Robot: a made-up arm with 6 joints.
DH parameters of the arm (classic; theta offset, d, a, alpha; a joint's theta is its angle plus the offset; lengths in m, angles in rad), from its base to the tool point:
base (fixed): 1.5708 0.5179 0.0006 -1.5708
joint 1: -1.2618 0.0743 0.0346 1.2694
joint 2: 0 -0.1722 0.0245 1.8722
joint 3: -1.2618 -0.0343 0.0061 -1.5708
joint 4: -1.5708 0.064 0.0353 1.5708
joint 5: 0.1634 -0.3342 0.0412 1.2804
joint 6: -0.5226 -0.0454 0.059 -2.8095
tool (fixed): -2.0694 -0.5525 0 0
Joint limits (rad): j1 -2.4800..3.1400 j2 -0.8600..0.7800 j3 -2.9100..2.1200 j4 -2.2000..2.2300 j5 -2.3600..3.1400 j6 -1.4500..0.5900
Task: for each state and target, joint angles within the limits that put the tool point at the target. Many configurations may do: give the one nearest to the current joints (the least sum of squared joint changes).
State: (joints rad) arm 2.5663 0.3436 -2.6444 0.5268 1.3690 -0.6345
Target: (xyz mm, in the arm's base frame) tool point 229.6 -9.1 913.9
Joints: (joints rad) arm 2.2922 0.1386 -2.4497 0.6528 1.4159 -0.7663
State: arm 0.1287 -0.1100 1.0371 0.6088 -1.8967 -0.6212
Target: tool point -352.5 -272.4 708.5
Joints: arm -0.1712 -0.2979 1.1035 0.8199 -2.3600 -1.3254
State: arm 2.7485 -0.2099 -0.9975 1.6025 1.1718 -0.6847
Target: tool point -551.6 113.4 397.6
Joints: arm 2.6817 -0.6672 -1.4803 2.2300 0.7193 -0.6443
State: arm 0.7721 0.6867 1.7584 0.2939 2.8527 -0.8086
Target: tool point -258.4 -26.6 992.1
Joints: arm 0.7367 0.7800 1.5562 0.4883 3.1023 -0.7378
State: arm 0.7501 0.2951 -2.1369 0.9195 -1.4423 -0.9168
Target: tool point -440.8 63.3 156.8
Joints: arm 0.3007 0.7275 -2.2833 0.5814 -1.4836 -1.4500
